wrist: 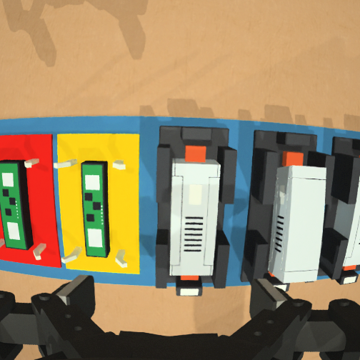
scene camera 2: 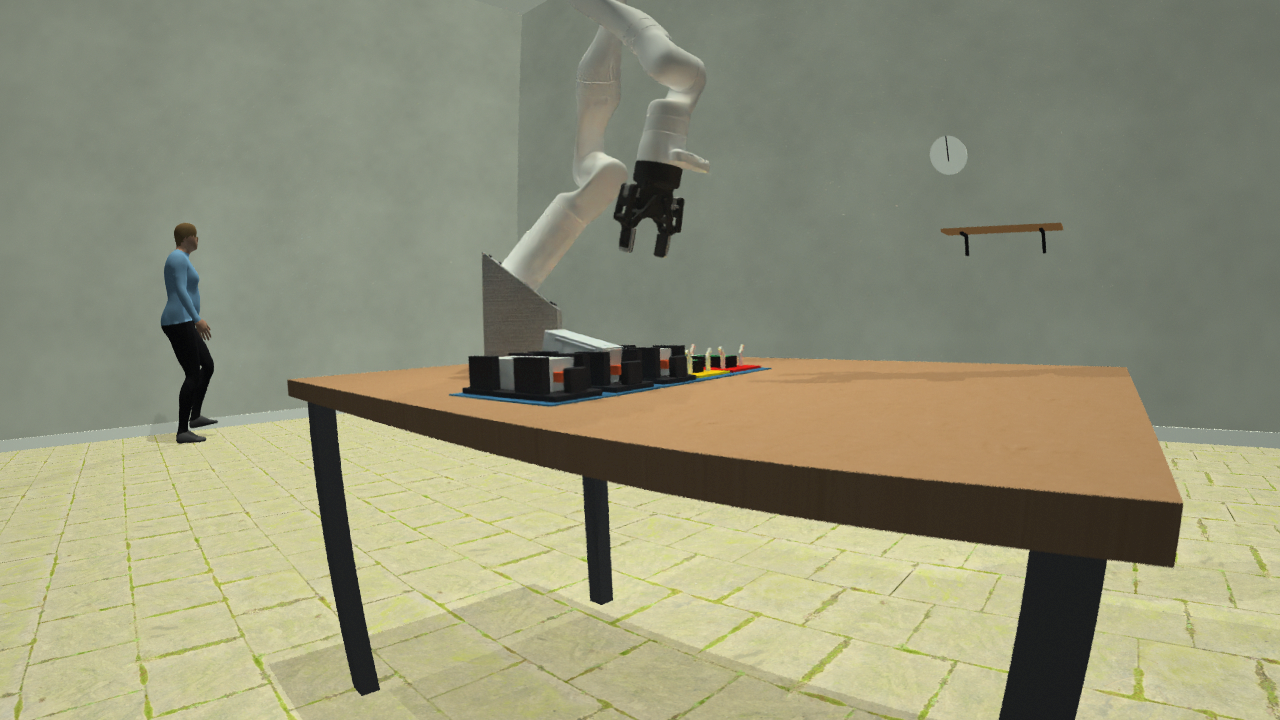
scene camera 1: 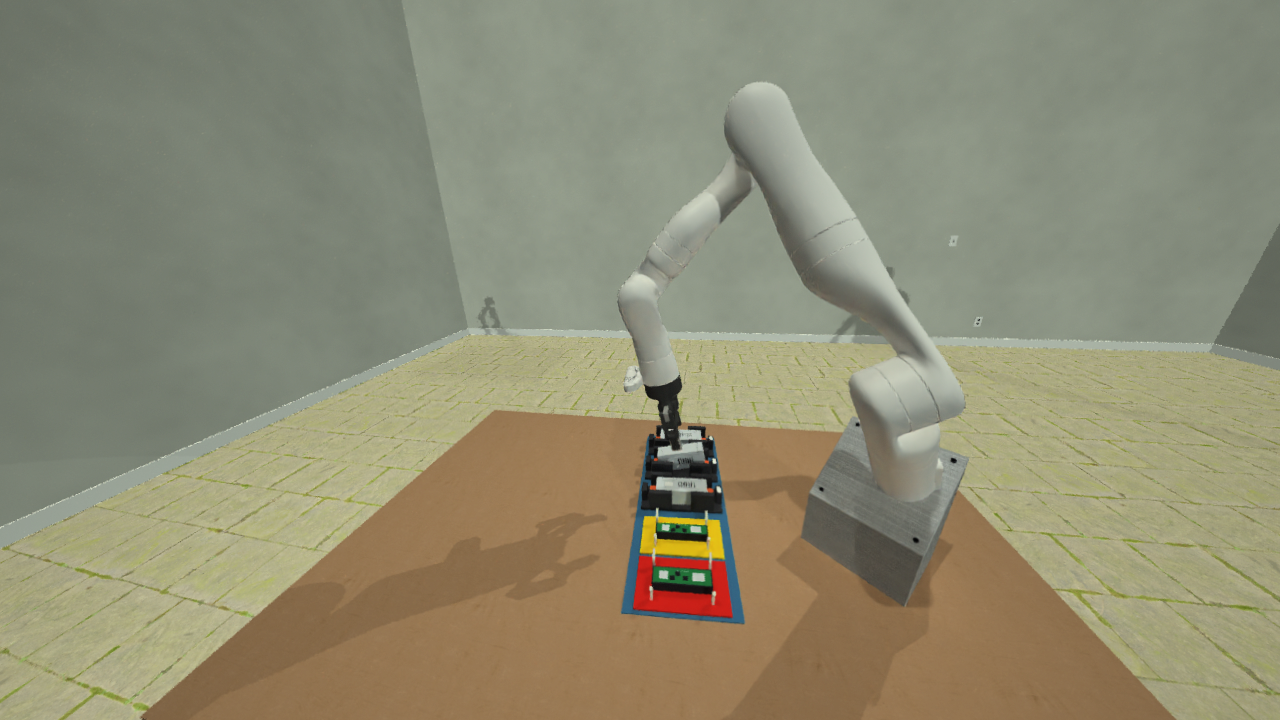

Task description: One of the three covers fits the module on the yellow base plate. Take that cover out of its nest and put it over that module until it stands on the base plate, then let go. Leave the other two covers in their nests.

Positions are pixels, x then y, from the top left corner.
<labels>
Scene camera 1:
my gripper: 677,437
yellow base plate: 681,548
red base plate: 663,601
</labels>
